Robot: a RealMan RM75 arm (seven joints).
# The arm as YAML. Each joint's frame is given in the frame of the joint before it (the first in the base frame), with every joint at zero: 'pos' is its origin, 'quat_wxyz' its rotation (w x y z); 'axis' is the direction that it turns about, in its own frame. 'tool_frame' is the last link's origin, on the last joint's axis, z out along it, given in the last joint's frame.
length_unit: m
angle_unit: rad
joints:
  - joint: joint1
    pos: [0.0, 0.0, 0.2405]
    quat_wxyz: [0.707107, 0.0, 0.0, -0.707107]
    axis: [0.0, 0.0, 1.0]
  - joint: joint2
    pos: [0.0, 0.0, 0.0]
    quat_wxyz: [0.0, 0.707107, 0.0, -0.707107]
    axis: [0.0, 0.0, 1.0]
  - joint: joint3
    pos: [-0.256, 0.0, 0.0]
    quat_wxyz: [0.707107, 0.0, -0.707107, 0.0]
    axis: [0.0, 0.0, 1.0]
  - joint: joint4
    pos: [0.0, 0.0, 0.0]
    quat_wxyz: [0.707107, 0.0, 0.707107, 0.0]
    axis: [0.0, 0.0, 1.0]
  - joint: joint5
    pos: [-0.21, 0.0, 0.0]
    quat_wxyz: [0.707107, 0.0, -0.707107, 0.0]
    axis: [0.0, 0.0, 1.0]
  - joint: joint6
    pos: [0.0, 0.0, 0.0]
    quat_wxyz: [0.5, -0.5, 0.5, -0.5]
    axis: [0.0, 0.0, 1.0]
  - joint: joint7
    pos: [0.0, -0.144, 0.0]
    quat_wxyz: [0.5, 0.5, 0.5, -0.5]
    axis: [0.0, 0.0, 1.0]
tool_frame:
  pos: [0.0, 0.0, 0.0]
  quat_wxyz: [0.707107, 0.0, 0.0, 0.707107]
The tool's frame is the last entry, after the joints.
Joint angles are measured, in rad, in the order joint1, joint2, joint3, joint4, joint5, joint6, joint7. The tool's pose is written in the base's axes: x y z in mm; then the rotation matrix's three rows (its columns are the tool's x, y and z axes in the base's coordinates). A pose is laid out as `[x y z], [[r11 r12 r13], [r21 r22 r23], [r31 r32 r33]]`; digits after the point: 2 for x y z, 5 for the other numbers.
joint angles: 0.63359, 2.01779, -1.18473, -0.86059, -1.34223, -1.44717, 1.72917
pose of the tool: [119.30 375.45 25.80], [[0.63097 -0.34862 -0.69307], [-0.27703 -0.93570 0.21846], [-0.72466 0.05416 -0.68697]]
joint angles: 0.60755, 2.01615, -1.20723, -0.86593, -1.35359, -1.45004, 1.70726
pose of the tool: [128.21 369.45 21.11], [[0.65333 -0.34462 -0.67409], [-0.27439 -0.93764 0.21342], [-0.70560 0.04553 -0.70715]]
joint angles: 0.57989, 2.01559, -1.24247, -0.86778, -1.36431, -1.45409, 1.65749
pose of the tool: [137.42 361.19 13.16], [[0.68745 -0.31949 -0.65218], [-0.25325 -0.94712 0.19703], [-0.68064 0.02972 -0.73201]]
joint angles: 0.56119, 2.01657, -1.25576, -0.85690, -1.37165, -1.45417, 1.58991
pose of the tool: [146.25 356.52 8.15], [[0.71137 -0.29310 -0.63878], [-0.21610 -0.95608 0.19803], [-0.66877 -0.00283 -0.74347]]
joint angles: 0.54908, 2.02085, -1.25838, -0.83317, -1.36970, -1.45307, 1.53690
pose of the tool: [154.05 353.51 3.68], [[0.71662 -0.28614 -0.63606], [-0.19855 -0.95793 0.20724], [-0.66861 -0.02223 -0.74329]]
